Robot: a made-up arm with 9 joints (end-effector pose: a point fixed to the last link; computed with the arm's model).
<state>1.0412 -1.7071 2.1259 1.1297 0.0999 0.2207 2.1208 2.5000 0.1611</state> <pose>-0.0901 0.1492 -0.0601 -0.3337 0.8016 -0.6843</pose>
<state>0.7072 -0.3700 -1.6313 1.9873 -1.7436 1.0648 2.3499 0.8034 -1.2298</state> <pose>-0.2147 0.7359 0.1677 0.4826 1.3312 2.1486</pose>
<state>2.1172 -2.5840 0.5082 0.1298 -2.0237 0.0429 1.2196 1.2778 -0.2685</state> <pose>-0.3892 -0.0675 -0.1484 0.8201 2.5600 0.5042</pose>
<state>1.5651 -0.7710 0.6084 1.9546 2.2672 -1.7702 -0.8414 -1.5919 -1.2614</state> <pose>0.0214 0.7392 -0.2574 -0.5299 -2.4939 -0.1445</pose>
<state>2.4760 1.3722 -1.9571 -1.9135 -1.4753 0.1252 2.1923 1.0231 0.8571</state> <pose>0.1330 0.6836 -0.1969 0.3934 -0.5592 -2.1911</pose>
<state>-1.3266 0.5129 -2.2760 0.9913 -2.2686 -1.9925 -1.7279 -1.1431 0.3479</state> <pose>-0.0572 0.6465 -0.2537 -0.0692 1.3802 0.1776</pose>
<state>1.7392 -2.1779 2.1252 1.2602 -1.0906 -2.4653 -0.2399 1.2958 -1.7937</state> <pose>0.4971 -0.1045 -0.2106 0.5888 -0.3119 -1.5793</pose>
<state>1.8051 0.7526 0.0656 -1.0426 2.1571 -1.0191 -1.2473 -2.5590 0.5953</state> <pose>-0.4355 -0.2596 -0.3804 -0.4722 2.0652 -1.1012</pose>
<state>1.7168 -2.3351 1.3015 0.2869 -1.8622 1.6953 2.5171 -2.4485 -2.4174</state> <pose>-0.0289 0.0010 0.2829 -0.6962 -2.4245 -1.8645</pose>
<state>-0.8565 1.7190 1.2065 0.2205 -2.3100 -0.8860 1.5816 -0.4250 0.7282</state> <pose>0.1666 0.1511 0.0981 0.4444 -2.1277 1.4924</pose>
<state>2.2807 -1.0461 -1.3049 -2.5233 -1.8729 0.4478 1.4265 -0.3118 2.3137</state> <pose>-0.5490 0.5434 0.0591 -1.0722 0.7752 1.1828</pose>
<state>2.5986 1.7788 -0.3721 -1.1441 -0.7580 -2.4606 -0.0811 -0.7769 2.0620</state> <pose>-0.2247 0.1353 -0.6205 2.1008 -2.1469 -0.7368</pose>
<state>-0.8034 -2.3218 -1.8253 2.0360 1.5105 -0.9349 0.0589 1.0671 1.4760</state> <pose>-0.0051 0.1542 0.3042 1.1675 0.8635 1.0388</pose>
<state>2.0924 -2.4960 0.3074 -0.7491 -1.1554 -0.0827 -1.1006 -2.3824 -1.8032</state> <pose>-0.0652 -0.3964 -0.2013 -2.4357 -0.9253 -1.1206</pose>
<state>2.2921 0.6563 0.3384 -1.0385 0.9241 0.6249 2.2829 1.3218 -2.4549</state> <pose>-0.5582 -0.1712 -0.4253 -0.3513 -1.2150 2.3447</pose>
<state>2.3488 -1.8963 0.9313 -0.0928 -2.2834 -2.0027 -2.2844 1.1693 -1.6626</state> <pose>-0.5783 0.1745 -0.1531 1.1714 -2.8710 -0.0692</pose>
